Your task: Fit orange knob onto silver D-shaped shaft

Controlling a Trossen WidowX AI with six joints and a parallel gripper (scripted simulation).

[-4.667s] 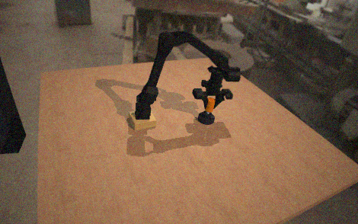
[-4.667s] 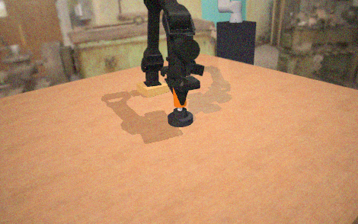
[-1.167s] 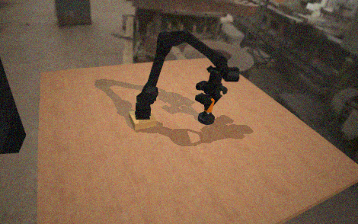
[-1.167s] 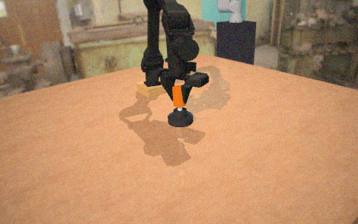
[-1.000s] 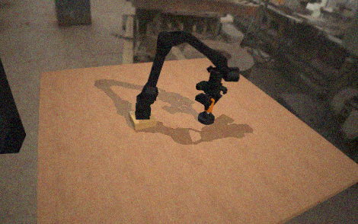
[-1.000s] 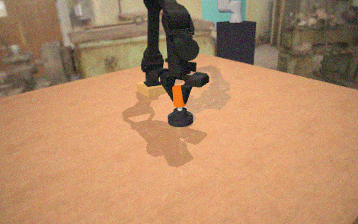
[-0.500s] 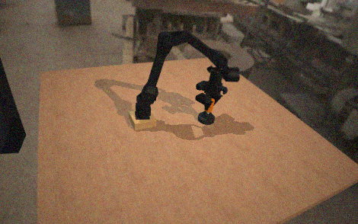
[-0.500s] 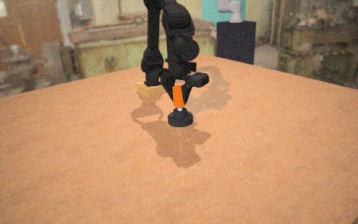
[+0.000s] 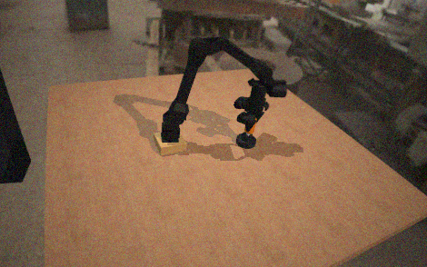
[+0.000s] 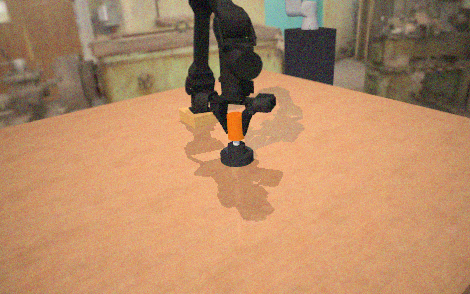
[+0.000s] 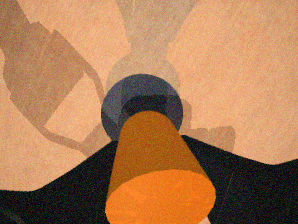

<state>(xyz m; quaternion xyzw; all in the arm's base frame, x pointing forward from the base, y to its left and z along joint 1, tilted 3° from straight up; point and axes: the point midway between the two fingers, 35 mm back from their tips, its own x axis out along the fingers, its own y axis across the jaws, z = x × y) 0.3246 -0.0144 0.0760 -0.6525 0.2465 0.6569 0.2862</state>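
Right now the orange knob is 3 cm above my gripper tip. The rest, counted from my gripper tip: round pedestal 4 cm below.
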